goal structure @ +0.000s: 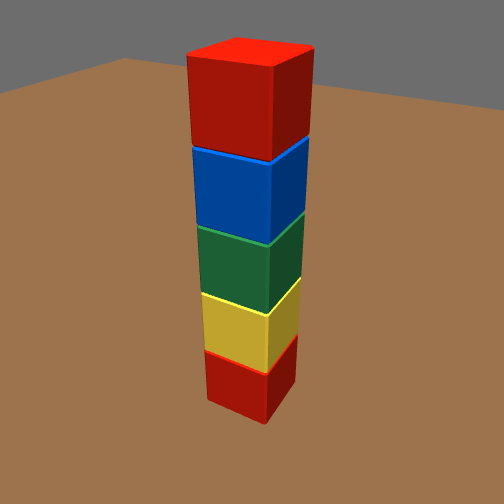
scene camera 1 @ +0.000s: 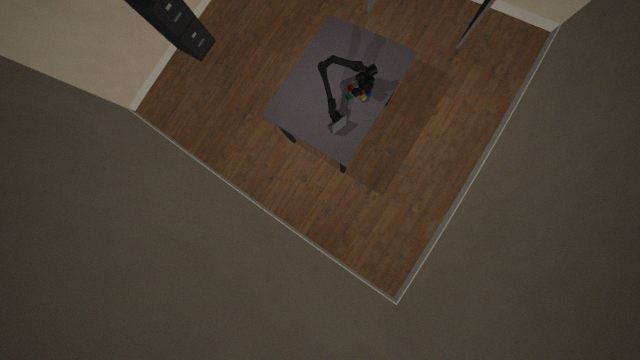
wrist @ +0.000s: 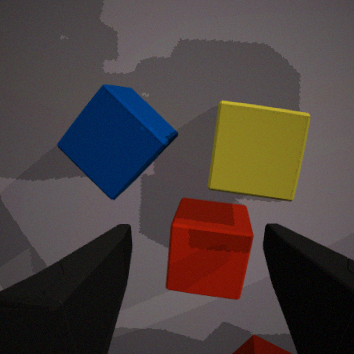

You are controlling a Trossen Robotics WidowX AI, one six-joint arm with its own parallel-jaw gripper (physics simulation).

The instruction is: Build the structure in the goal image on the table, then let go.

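Frame: origin at the arm's base, x left, y ahead, z down, level; millimetres.
Where they show: gripper, fingertip midpoint: [scene camera 1: 362, 91] [wrist: 197, 235]; arm's base, origin of the base link: [scene camera 1: 337, 119].
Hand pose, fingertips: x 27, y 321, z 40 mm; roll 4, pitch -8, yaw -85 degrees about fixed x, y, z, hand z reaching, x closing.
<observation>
Things, the pixels of their top centre, and the offset from my fingertips. "spot": a spot on its surface instead. Level surfaces: height alone.
- red cube, middle of its top: [wrist: 206, 264] dx +18, dy -2, dz +8 mm
- blue cube, middle of its top: [wrist: 106, 144] [scene camera 1: 368, 92] dx -34, dy +33, dz +8 mm
- yellow cube, middle of its top: [wrist: 258, 152] [scene camera 1: 363, 96] dx -28, dy -23, dz +8 mm
- second red block, surface spot: [wrist: 260, 346] spot: dx +93, dy -30, dz +32 mm
- green block, middle of its top: [scene camera 1: 348, 95] dx +67, dy -94, dz +8 mm
- grey table, its level: dz +41 mm
My gripper [wrist: 197, 235] is open, and its fingertips stand on either side of a red cube [wrist: 210, 260] in the wrist view, with gaps on both sides. A blue cube [wrist: 114, 142] [scene camera 1: 368, 94] sits turned on its corner to the upper left. A yellow cube [wrist: 259, 152] [scene camera 1: 363, 98] sits to the upper right, just beyond the red cube. A corner of a second red block [wrist: 260, 346] shows at the bottom edge. In the scene view a red block [scene camera 1: 350, 87] and a green block [scene camera 1: 349, 96] lie beside the gripper.
The arm [scene camera 1: 326, 82] rises from its base near the front of the grey table [scene camera 1: 300, 95] and bends over to the blocks. A pale grey panel [scene camera 1: 339, 124] stands by the base. A dark cabinet [scene camera 1: 192, 40] stands on the floor away from the table.
</observation>
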